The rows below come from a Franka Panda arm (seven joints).
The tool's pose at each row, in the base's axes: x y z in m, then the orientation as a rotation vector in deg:
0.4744 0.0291 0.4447 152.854 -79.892 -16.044
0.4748 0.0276 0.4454 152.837 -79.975 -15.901
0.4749 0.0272 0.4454 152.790 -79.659 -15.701
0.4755 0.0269 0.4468 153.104 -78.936 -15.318
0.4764 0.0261 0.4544 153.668 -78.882 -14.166
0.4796 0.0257 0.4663 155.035 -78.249 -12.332
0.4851 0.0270 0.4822 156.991 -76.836 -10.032
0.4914 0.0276 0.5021 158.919 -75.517 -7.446
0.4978 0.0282 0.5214 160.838 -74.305 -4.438
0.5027 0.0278 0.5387 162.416 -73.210 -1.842
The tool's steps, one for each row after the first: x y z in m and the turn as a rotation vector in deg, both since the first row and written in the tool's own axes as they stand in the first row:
0.0014 0.0007 -0.0007 0.056 0.074 0.058
0.0018 0.0008 -0.0008 -0.078 0.291 -0.085
0.0022 0.0008 -0.0022 -0.068 0.601 -0.579
0.0025 0.0019 -0.0098 0.620 1.140 -0.770
0.0034 0.0019 -0.0221 1.857 1.955 -1.546
0.0036 -0.0003 -0.0389 3.360 3.010 -2.940
0.0045 -0.0019 -0.0597 4.999 4.181 -4.252
0.0055 -0.0037 -0.0799 6.837 5.528 -5.478
0.0067 -0.0041 -0.0979 8.385 6.688 -6.530

